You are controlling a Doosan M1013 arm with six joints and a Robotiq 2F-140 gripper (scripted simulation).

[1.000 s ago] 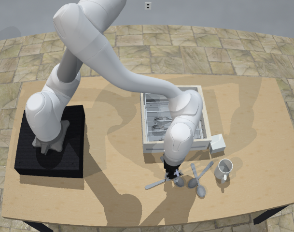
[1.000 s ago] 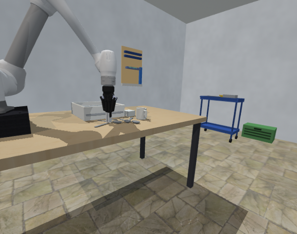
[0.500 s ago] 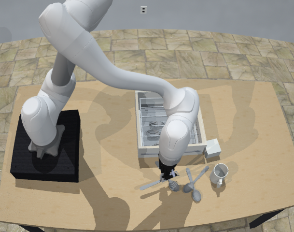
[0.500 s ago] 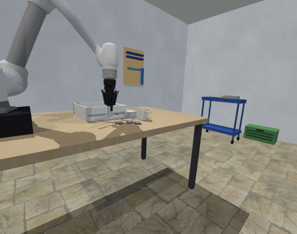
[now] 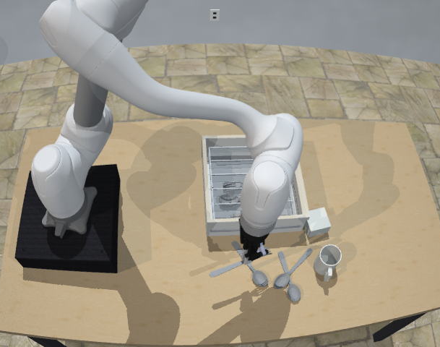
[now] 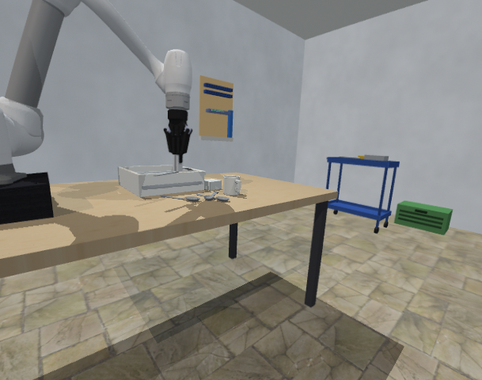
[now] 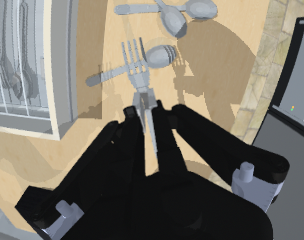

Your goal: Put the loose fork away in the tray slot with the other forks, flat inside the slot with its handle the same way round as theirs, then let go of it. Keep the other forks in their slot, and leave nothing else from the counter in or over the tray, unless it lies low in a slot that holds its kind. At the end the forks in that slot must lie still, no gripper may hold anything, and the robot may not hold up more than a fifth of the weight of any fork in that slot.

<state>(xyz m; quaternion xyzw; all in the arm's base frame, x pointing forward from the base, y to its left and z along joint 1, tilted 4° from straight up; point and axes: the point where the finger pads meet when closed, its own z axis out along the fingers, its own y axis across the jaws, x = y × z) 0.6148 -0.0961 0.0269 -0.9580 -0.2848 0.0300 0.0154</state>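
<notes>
My hand is 10 mm past the cutlery tray, 330 mm to the right of it and 110 mm above it. From my hand the other things lie so: small white box: 240 mm ahead, 220 mm to the left, 140 mm below; then white mug: 280 mm ahead, 60 mm to the left, 120 mm below.
</notes>
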